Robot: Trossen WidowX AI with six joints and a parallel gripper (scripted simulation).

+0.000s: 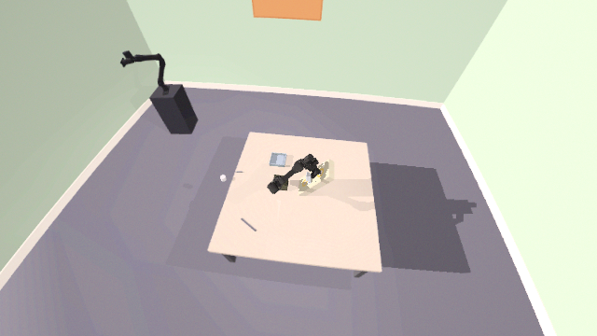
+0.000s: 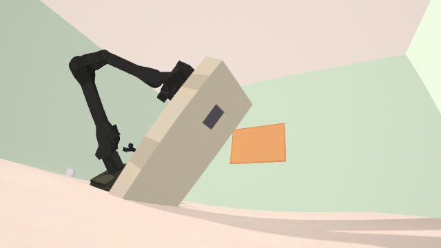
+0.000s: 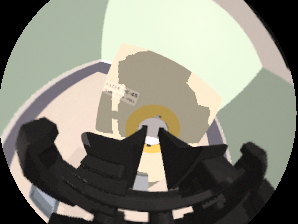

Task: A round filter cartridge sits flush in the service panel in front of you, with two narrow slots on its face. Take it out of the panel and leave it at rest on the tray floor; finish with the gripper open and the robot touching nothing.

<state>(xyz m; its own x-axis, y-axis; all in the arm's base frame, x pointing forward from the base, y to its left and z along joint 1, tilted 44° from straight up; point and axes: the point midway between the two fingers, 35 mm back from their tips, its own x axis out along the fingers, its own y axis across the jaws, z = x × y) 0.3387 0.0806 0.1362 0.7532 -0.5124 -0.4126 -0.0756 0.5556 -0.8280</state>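
The white round cartridge is 10 mm below my gripper tip and 10 mm ahead of it. Also, from my gripper tip: small white cylinder (880 mm behind, 230 mm below, 90 mm to the left); then tray (380 mm behind, 330 mm to the left, 240 mm below); then cream service panel (80 mm below, 40 mm behind).
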